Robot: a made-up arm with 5 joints.
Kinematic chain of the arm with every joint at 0, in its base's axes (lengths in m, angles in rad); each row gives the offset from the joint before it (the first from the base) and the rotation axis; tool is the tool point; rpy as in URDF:
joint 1: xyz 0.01 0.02 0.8 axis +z
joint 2: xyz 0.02 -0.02 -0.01 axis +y
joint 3: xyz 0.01 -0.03 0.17 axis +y
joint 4: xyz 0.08 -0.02 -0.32 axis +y
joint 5: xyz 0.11 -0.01 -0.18 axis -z
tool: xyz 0.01 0 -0.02 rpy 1.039 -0.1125 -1.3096
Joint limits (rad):
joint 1: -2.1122..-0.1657
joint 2: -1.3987..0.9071
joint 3: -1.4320..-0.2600
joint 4: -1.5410..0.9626
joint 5: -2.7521..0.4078
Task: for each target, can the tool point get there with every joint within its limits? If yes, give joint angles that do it. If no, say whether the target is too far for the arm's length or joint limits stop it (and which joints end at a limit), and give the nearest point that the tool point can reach.
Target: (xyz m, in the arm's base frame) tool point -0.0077 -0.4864 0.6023
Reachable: yes | joints -1.4482 0.2922 -0.7260 -0.1964 -0.0486
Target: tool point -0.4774 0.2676 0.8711
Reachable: no: joint limits stop it (at a limit: joint 2, joint 3, joint 4) | nearest point -0.3127 0.1839 1.1119 | short by 0.304 m
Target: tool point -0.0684 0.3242 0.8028
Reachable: no: joint limits stop it (at a limit: joint 2, joint 3, joint 4) | nearest point -0.0802 0.3701 1.1118 | short by 0.313 m
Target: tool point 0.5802 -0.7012 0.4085
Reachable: no: too far | nearest point 0.3863 -0.4560 0.5520 | short by 0.344 m
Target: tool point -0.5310 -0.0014 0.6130
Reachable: no: joint limits stop it (at a limit: joint 1, joint 3, joint 4, joint 5) | nearest point -0.2199 -0.1993 0.6071 | short by 0.369 m
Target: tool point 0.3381 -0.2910 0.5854
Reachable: yes | joints -0.5951 0.3028 -0.5395 -0.5370 -2.4446
